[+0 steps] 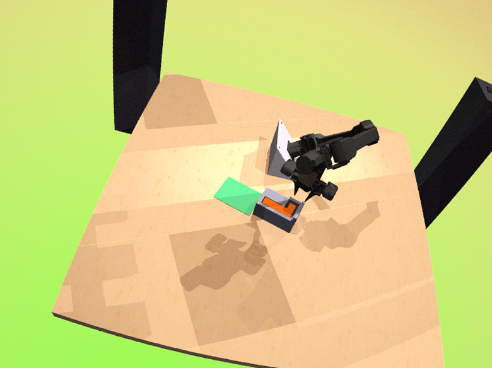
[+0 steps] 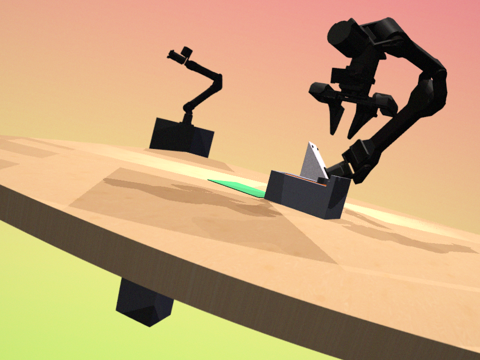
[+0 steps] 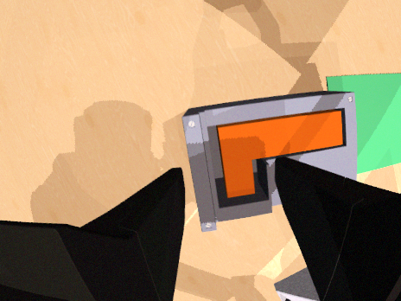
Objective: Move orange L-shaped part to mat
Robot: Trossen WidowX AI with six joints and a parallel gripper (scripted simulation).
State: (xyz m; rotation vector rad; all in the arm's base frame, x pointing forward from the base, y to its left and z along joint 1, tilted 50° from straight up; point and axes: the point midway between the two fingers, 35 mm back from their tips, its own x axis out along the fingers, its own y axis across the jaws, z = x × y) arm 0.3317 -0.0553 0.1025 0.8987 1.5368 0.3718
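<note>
Now: the orange L-shaped part 12 cm below my gripper tip, 4 cm behind it and 3 cm to the right of it. Round my gripper tip: green mat 19 cm to the right, 18 cm below, 8 cm behind.
</note>
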